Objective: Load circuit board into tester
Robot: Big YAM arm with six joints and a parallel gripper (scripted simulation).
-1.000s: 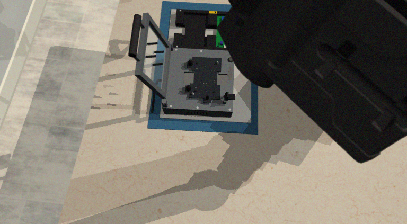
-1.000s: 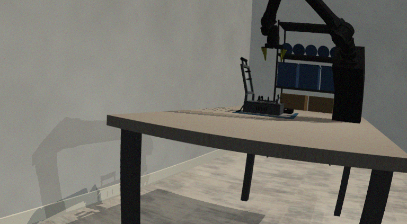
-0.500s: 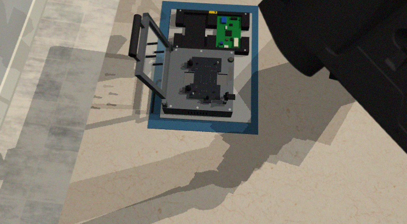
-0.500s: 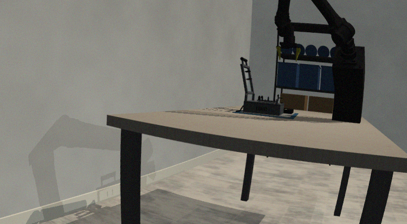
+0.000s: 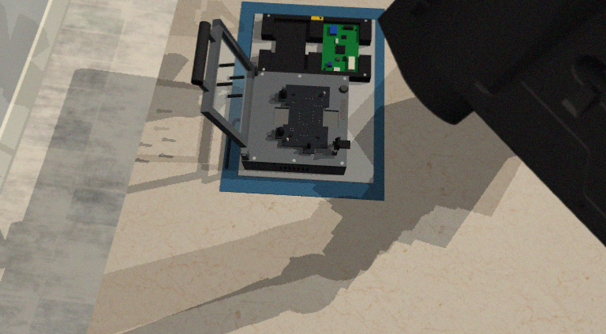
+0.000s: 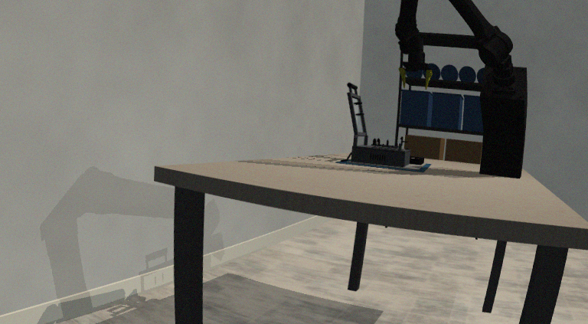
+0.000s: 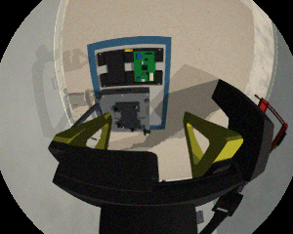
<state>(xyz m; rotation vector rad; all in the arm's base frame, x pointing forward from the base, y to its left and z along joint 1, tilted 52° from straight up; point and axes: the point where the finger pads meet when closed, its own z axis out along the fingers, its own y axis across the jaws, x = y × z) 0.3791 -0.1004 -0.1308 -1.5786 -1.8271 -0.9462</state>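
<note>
Now: hand 28 cm above the green circuit board and 1 cm short of it. Round my hand: see-through lid: 20 cm to the left, 16 cm ahead, 12 cm below.
</note>
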